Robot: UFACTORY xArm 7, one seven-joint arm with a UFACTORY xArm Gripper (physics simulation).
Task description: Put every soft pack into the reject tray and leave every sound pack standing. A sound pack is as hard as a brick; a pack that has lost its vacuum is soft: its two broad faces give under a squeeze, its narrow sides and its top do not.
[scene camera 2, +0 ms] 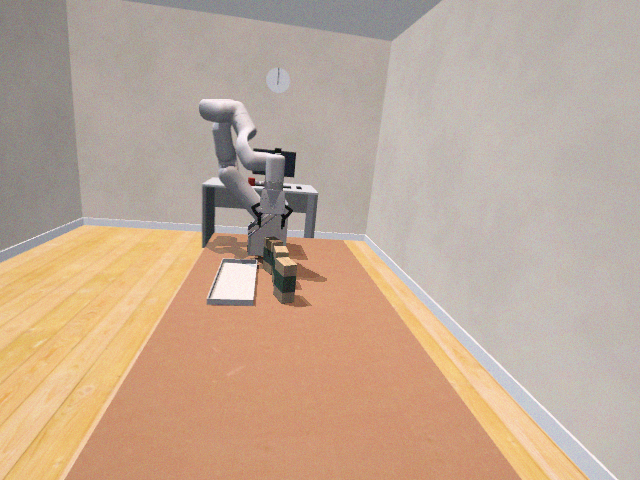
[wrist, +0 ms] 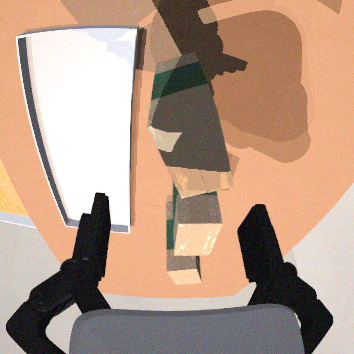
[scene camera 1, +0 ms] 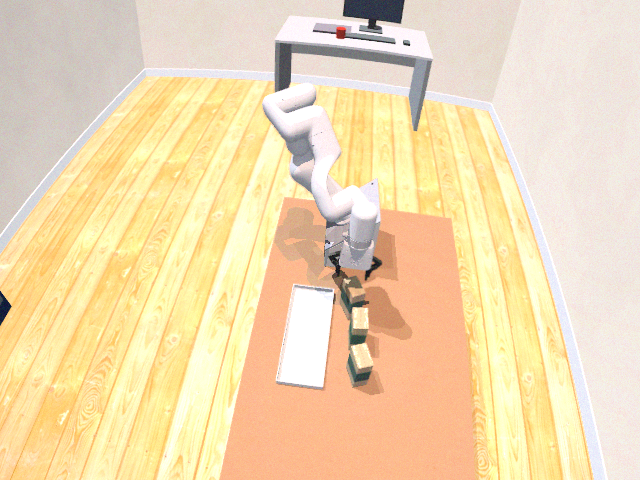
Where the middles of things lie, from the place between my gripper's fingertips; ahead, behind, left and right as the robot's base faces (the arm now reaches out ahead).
Scene:
Now: the white reject tray (scene camera 1: 302,361) 140 mm ahead of my hand, 110 mm to the right of it and 180 mm below it.

